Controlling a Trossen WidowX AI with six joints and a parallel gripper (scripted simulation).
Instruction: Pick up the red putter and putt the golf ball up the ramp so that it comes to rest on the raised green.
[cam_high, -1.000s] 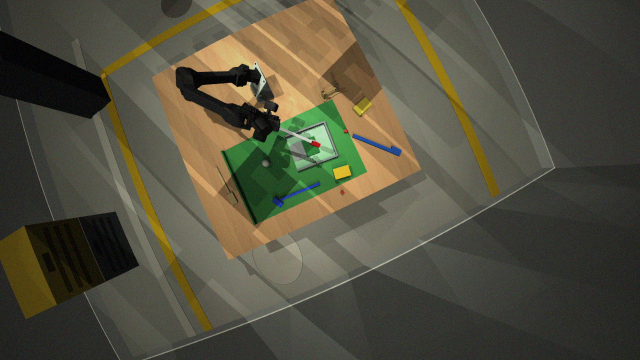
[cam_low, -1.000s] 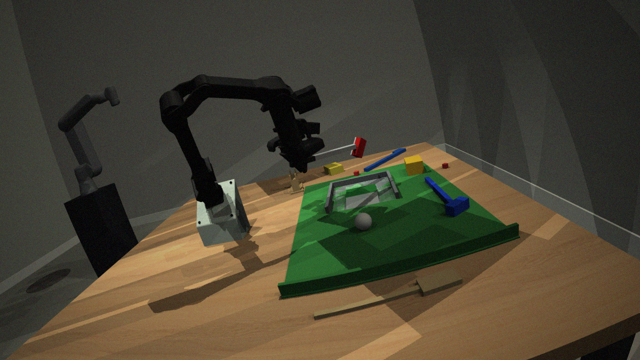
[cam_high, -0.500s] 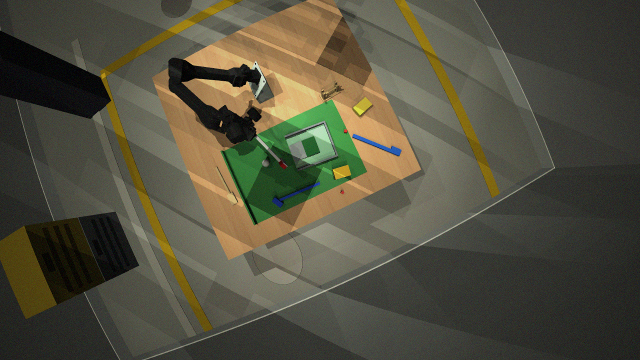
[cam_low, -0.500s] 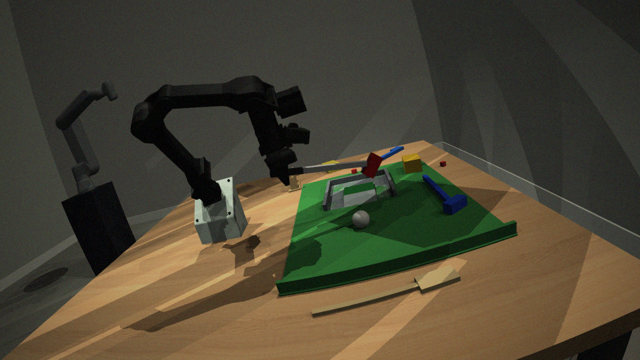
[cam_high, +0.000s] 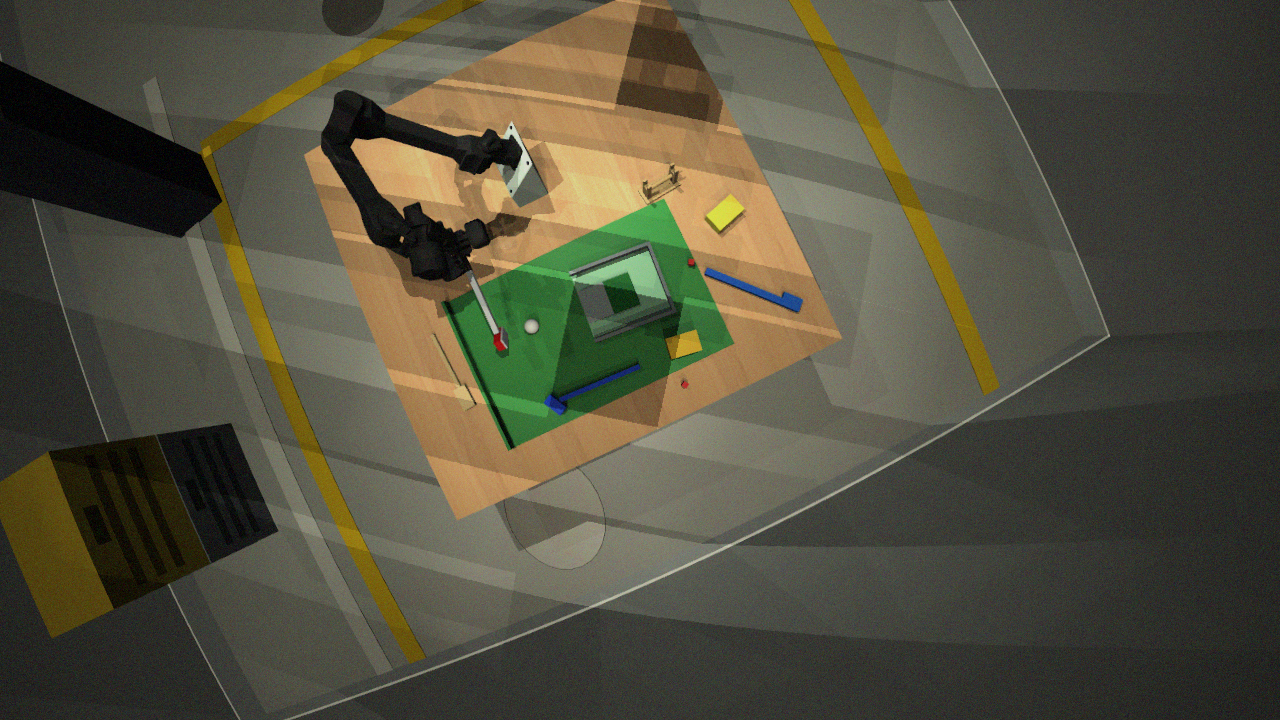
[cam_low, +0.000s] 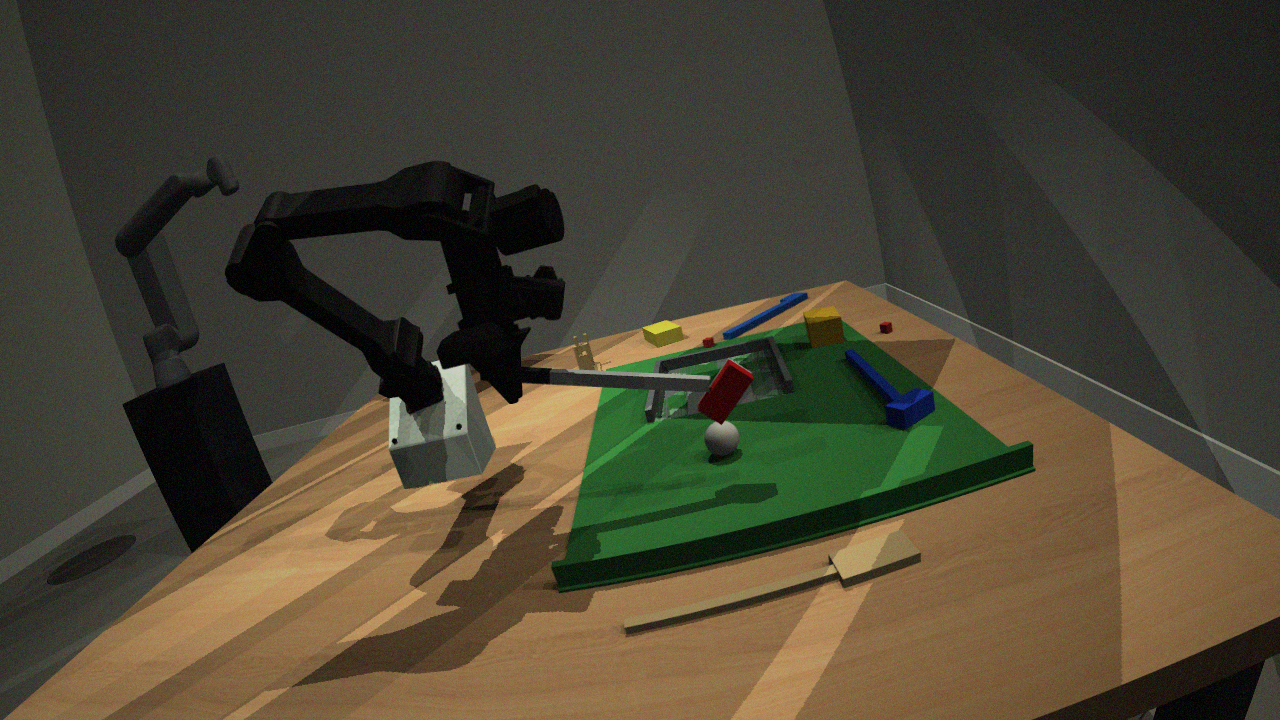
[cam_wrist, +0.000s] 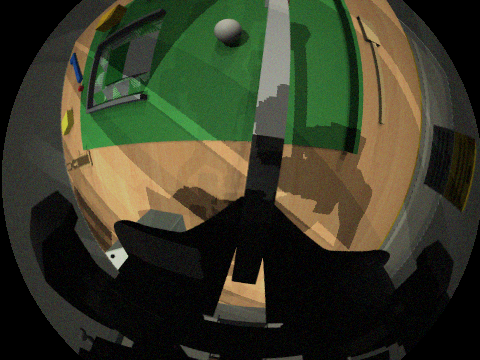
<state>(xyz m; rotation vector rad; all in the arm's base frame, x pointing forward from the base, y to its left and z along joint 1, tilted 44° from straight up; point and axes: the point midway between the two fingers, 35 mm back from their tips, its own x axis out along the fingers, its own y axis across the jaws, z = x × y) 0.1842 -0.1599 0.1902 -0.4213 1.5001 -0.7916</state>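
Now: gripper tip 120 mm short of the red putter and 20 mm to the left of it. From my gripper tip the other things lie so: white golf ball (220 mm ahead, 20 mm to the left, 120 mm below); then green mat (290 mm ahead, 160 mm to the left, 140 mm below); then small wooden stand (70 mm ahead, 560 mm to the left, 110 mm below).
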